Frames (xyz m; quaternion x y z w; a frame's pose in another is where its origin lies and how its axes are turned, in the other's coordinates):
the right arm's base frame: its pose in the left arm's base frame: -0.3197 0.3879 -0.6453 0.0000 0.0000 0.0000 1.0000
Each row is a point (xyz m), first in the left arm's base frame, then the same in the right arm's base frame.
Working: the left arm's base frame: its pose in the right arm's base frame: 0.3197 -0.3879 0.6453 0.0000 0.0000 0.0000 1.0000

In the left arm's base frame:
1: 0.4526 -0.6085 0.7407
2: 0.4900 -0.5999 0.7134
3: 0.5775 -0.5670 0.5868
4: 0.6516 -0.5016 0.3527
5: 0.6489 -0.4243 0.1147
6: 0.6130 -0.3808 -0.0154
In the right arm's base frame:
1: 0.7723 -0.9964 1.3860
2: 0.8097 -0.9878 1.3587
3: 0.8972 -0.9549 1.2321
4: 0.9713 -0.8895 0.9980
5: 0.9686 -0.8122 0.7600
6: 0.9327 -0.7687 0.6299

